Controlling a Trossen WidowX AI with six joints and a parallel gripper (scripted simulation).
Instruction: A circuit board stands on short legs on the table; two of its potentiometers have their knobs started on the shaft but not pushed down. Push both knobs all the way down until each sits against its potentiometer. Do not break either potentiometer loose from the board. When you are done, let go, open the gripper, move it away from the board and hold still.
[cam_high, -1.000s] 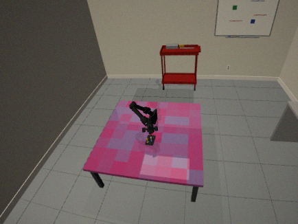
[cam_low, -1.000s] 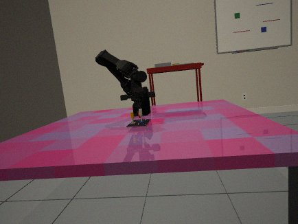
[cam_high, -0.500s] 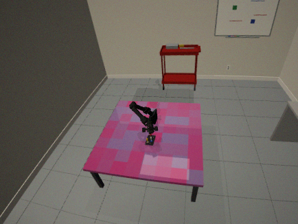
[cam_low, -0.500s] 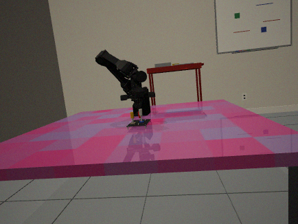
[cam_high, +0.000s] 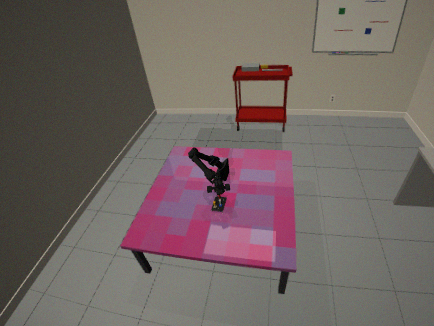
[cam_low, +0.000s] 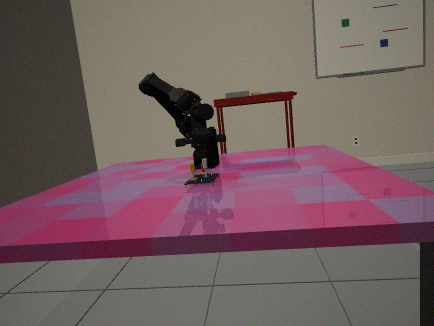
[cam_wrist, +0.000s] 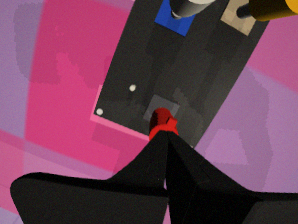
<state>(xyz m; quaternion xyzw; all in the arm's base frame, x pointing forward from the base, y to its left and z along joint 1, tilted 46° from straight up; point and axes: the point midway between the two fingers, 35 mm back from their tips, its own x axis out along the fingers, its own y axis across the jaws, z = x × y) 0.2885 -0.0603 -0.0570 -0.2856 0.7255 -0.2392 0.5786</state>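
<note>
My gripper tip is 10 mm above the red knob.
</note>
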